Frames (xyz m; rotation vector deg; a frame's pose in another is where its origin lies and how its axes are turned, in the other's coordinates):
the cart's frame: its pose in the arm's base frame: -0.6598 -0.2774 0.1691 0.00 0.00 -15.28
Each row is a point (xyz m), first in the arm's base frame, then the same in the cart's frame.
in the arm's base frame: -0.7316 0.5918 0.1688
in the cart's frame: -0.2983 0.8196 -0.0003
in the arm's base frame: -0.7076 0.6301 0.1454
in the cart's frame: -0.2853 0.8628 -0.0237
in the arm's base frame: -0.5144 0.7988 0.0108
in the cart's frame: -0.1434 1.0765 -0.1583
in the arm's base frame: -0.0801 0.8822 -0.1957
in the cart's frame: 0.2536 1.2714 -0.3648
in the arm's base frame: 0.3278 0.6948 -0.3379
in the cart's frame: 0.6965 1.1981 -0.5070
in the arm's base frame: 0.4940 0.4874 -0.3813
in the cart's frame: 0.9115 1.0418 -0.5504
